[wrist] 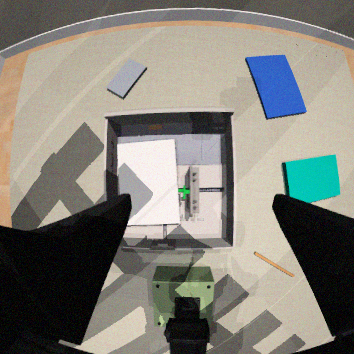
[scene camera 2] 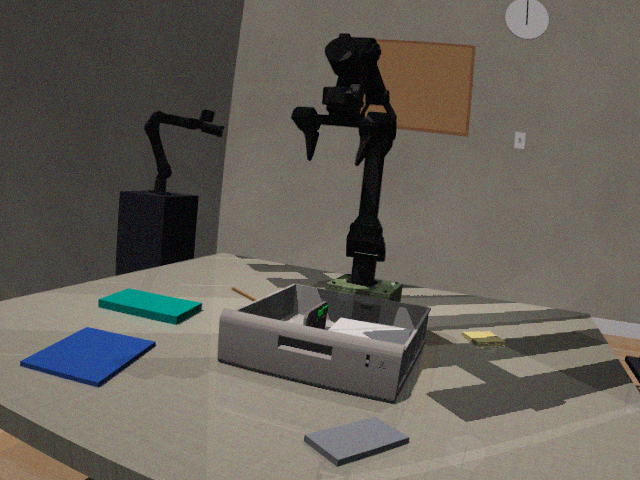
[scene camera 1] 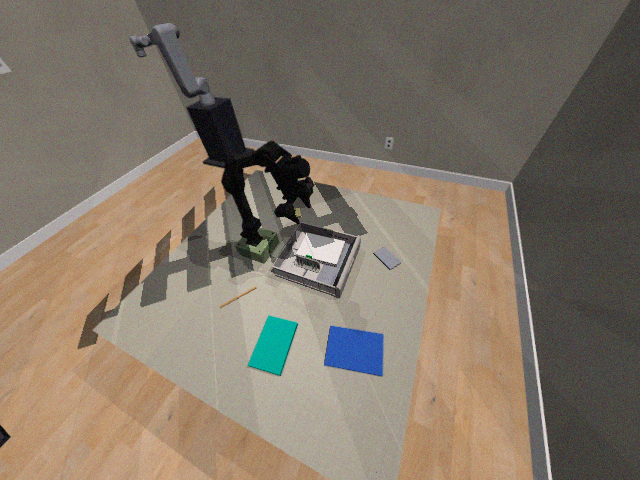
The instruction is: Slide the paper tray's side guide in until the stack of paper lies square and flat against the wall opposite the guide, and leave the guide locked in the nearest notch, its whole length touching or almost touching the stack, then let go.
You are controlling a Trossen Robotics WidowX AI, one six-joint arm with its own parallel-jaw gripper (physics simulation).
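Places are measured from the arm's base along level axes (x ahead, y left, z up), in metres.
Where they show: gripper, between the fingertips: [wrist: 203, 201] [scene camera 2: 332, 162] [scene camera 1: 304, 215]; arm's base, origin of its link: [wrist: 186, 306] [scene camera 2: 362, 282] [scene camera 1: 254, 240].
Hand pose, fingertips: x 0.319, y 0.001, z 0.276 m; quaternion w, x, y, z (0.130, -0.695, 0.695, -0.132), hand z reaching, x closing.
Each offset is from my fingertips to the top centre of the thing.
The grey paper tray @(dy +0.047, dx +0.014, dz -0.258 m) [scene camera 1: 349, 266] [scene camera 2: 253, 343] [wrist: 229, 175] stands in front of the arm's base. The white paper stack @(dy +0.103, dx +0.002, dz -0.310 m) [scene camera 1: 323, 251] [scene camera 2: 359, 328] [wrist: 157, 160] lies inside, near the left wall in the wrist view, its edges slightly askew to the walls. The side guide @(dy +0.004, dx -0.017, dz -0.272 m) [scene camera 1: 309, 265] [scene camera 2: 313, 316] [wrist: 194, 187], a grey upright bar with a green tab @(dy +0.014, dx -0.017, dz -0.272 m) [scene camera 1: 308, 256] [scene camera 2: 322, 311] [wrist: 184, 192], stands right of the stack in the wrist view, with a narrow gap between them. Its notch engagement cannot be told. My gripper [scene camera 1: 303, 214] [scene camera 2: 333, 161] [wrist: 203, 201] is open and empty, above the tray, touching nothing.
A green base block [scene camera 1: 253, 249] [wrist: 183, 275] stands behind the tray. A teal slab @(dy -0.383, dx +0.012, dz -0.336 m) [scene camera 1: 273, 345] [scene camera 2: 149, 304] [wrist: 312, 177], blue slab @(dy -0.279, dx +0.309, dz -0.345 m) [scene camera 1: 354, 350] [scene camera 2: 87, 355] [wrist: 276, 86], grey slab @(dy +0.187, dx +0.321, dz -0.343 m) [scene camera 1: 387, 258] [scene camera 2: 356, 439] [wrist: 127, 78], pencil-like stick @(dy -0.270, dx -0.249, dz -0.346 m) [scene camera 1: 237, 297] [wrist: 274, 264] and yellow pad @(dy +0.316, dx -0.269, dz -0.342 m) [scene camera 2: 483, 337] lie around it.
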